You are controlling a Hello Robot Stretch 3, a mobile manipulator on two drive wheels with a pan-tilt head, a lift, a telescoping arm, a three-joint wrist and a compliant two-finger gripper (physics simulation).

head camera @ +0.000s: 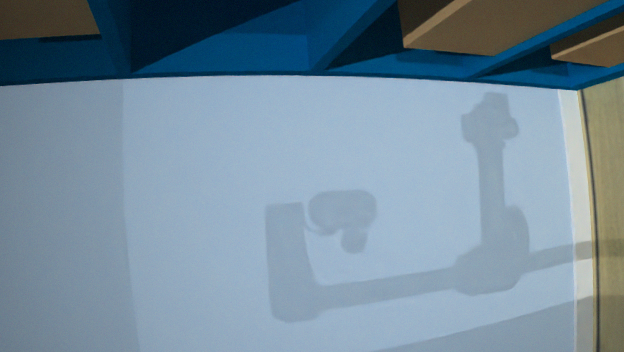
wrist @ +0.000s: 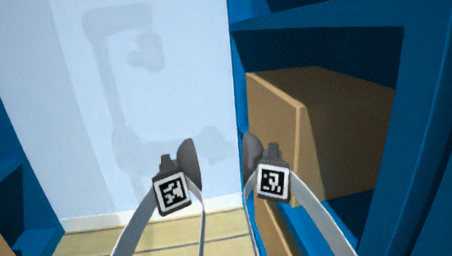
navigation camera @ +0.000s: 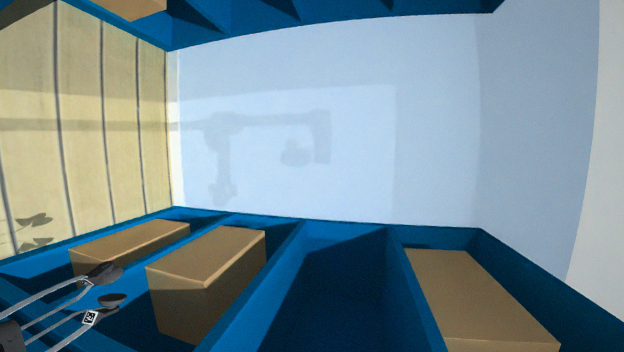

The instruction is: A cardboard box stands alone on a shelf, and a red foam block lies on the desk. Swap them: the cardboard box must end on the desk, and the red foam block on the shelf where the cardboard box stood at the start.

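Frame: origin at the robot's base, x ahead, y left, z up, level; centimetres.
Seen in the pictures: gripper, between the fingertips: (wrist: pixel 220 153) (navigation camera: pixel 121 281).
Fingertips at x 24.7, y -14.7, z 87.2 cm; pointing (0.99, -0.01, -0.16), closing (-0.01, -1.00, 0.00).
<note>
Offsets run from my fingertips to a thing's top centre. "spot": to the spot under its first point. Level surfaces: height alone.
A cardboard box {dx +50.5, dy -29.0, dz -6.8 cm} (head camera: pixel 460 27) (navigation camera: pixel 205 260) (wrist: pixel 345 130) sits in a compartment of the blue shelf unit (navigation camera: pixel 280 260) (wrist: pixel 420 110); in the wrist view it is right of the fingers. Another cardboard box {dx +47.3, dy -29.3, dz -52.5 cm} (head camera: pixel 595 45) (navigation camera: pixel 135 240) (wrist: pixel 272 225) is in the compartment below it, and a further cardboard box {dx +44.9, dy -29.5, dz +84.7 cm} (head camera: pixel 45 17) (navigation camera: pixel 490 295) is higher up, past a dark compartment. I cannot tell which of them is the task's box. My gripper (navigation camera: pixel 112 289) (wrist: pixel 220 153) is open, with nothing between its fingers, and is beside the shelf's front. The red foam block and the desk do not show.
A second blue shelf unit (navigation camera: pixel 260 17) (wrist: pixel 15 125) stands across the aisle, with a cardboard box {spot: dx +42.1, dy +95.9, dz -64.9 cm} (navigation camera: pixel 135 7) in it. A pale wall (head camera: pixel 200 175) (navigation camera: pixel 435 125) (wrist: pixel 200 65) closes the aisle, with the robot's shadow on it. The floor {dz -87.2 cm} (navigation camera: pixel 80 150) (wrist: pixel 220 230) is wooden planks.
</note>
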